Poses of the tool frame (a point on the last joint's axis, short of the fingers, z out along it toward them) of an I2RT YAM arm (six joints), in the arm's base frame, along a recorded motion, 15 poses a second.
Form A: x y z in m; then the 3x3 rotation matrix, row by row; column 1 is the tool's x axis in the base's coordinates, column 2 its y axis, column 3 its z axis. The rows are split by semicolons.
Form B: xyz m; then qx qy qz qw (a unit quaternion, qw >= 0). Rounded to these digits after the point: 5 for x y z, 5 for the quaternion.
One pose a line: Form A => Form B
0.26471 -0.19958 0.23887; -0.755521 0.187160 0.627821; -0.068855 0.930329 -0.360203; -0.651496 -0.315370 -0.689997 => 0.26471 -0.19958 0.23887 0.03219 0.91867 -0.18384 0.34814
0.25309 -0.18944 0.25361; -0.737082 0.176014 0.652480; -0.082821 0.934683 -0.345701; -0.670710 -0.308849 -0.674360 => 0.25309 -0.18944 0.25361 0.02547 0.91462 -0.17891 0.36168
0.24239 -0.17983 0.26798; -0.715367 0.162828 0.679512; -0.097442 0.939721 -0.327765; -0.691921 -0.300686 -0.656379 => 0.24239 -0.17983 0.26798 0.01797 0.90987 -0.17268 0.37682
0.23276 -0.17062 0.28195; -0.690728 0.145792 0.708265; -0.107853 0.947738 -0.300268; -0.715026 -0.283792 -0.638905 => 0.23276 -0.17062 0.28195 0.01048 0.90518 -0.16131 0.39310
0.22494 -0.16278 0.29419; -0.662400 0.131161 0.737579; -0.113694 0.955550 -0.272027; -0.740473 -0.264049 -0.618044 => 0.22494 -0.16278 0.29419 0.00485 0.89944 -0.14900 0.41082
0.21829 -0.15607 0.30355; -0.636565 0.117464 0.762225; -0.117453 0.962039 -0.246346; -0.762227 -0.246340 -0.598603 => 0.21829 -0.15607 0.30355 0.00000 0.89404 -0.13777 0.42628
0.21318 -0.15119 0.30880; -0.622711 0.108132 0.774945; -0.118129 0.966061 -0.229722; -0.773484 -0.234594 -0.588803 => 0.21318 -0.15119 0.30880 -0.00280 0.89129 -0.13024 0.43432
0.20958 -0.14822 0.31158; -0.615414 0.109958 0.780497; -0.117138 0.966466 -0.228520; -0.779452 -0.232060 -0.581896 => 0.20958 -0.14822 0.31158 -0.00202 0.88935 -0.12947 0.43851
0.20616 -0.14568 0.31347; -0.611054 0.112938 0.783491; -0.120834 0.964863 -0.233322; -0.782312 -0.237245 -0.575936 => 0.20616 -0.14568 0.31347 -0.00222 0.88767 -0.13253 0.44099
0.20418 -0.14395 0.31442; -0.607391 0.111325 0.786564; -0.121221 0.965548 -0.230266; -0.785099 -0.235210 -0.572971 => 0.20418 -0.14395 0.31442 -0.00279 0.88684 -0.13122 0.44305
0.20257 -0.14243 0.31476; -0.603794 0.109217 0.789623; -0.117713 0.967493 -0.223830; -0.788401 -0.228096 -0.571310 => 0.20257 -0.14243 0.31476 -0.00240 0.88637 -0.12747 0.44508
